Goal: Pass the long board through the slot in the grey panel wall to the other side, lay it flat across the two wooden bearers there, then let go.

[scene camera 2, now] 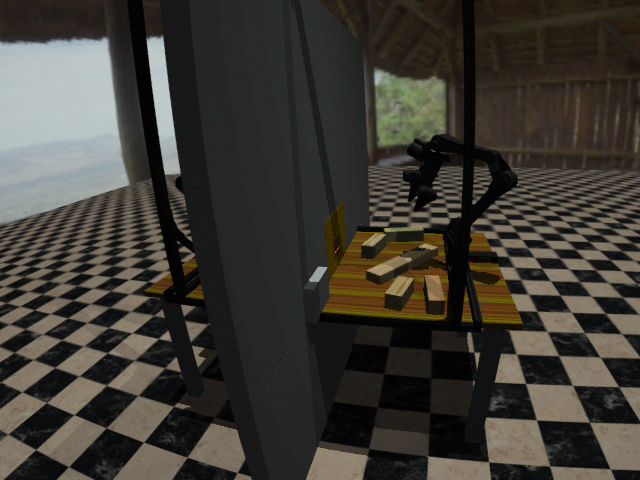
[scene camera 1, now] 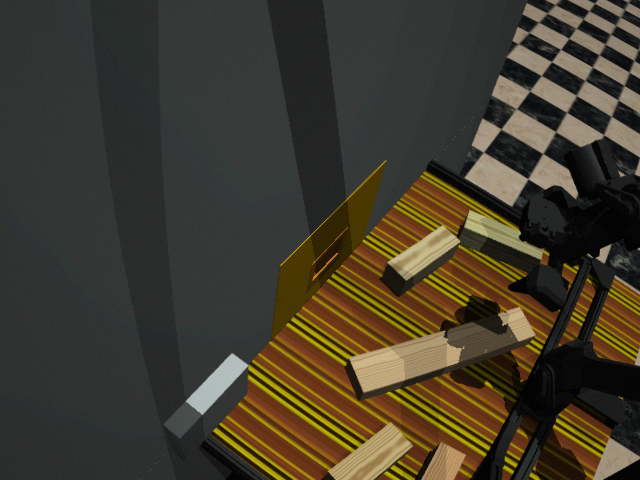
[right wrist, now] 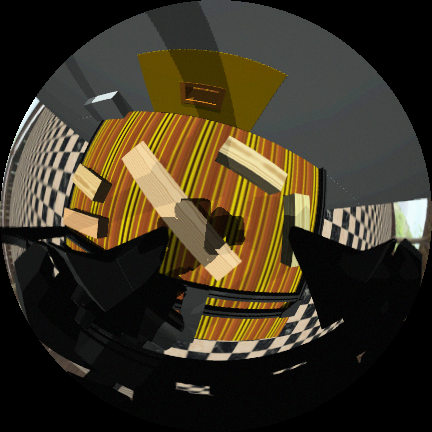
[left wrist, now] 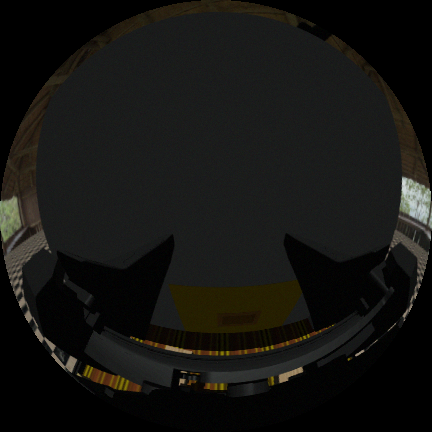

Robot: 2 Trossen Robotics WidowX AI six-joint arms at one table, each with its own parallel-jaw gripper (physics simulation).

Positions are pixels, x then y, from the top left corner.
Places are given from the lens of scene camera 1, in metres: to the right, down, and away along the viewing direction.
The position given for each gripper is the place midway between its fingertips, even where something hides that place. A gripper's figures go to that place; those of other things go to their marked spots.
right gripper [scene camera 1: 515, 263]: 0.29, 0.04, 0.83
grey block [scene camera 1: 206, 408]: -0.15, 0.22, 0.73
